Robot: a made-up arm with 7 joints.
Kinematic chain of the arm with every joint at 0, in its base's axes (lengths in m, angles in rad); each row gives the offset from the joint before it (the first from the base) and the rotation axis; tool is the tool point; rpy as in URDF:
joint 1: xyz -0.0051 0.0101 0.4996 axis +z
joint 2: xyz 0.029 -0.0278 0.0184 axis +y
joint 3: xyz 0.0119 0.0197 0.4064 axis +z
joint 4: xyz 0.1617 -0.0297 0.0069 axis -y
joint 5: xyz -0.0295 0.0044 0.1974 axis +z
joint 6: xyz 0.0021 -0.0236 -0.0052 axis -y
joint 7: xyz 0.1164 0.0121 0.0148 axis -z
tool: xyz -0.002 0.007 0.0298 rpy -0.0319 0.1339 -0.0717
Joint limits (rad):
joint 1: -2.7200..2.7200
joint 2: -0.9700..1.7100
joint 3: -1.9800..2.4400
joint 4: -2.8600..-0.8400
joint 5: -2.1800..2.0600
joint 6: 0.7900..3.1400
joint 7: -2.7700..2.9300
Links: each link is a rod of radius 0.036 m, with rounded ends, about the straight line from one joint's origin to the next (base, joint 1, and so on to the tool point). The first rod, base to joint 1, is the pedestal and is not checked.
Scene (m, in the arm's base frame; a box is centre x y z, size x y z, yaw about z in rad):
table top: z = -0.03
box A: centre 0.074 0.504 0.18 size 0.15 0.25 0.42 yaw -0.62
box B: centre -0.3 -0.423 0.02 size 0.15 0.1 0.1 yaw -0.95
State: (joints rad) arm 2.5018 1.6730 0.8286 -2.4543 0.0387 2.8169 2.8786
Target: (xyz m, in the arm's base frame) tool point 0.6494 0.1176 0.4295
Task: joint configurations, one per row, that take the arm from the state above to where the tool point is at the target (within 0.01 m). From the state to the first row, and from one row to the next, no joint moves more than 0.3 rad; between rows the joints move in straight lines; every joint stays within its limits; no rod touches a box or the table.
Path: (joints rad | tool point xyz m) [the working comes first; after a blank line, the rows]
Joints at the target: 0.5412 1.0942 -0.4284 -1.9142 0.2708 2.6828 2.8590
Straight joint move there: touches box A.

1: 2.3268 1.3796 0.6325 -2.3750 -0.1467 2.5635 2.7891 | -0.4794 0.1867 0.2235
2: 2.1517 1.0863 0.4364 -2.2958 -0.3321 2.3101 2.6995 | -0.4450 0.3607 0.3138
3: 1.9767 0.7929 0.2403 -2.2165 -0.5175 2.0567 2.6100 | -0.3366 0.5099 0.4341
4: 1.8017 0.4995 0.0442 -2.1372 -0.7028 1.8033 2.5205 | -0.1629 0.5949 0.5797
5: 1.5496 0.6185 -0.0503 -2.0926 -0.5081 1.9792 2.5882 | 0.0371 0.6418 0.5416
6: 1.2975 0.7374 -0.1448 -2.0480 -0.3134 2.1551 2.6559 | 0.2510 0.6113 0.5053
7: 1.0454 0.8564 -0.2394 -2.0034 -0.1187 2.3310 2.7236 | 0.4442 0.5011 0.4732
8: 0.7933 0.9753 -0.3339 -1.9588 0.0761 2.5069 2.7913 | 0.5839 0.3266 0.4476
9: 0.5412 1.0942 -0.4284 -1.9142 0.2708 2.6828 2.8590 | 0.6494 0.1176 0.4295

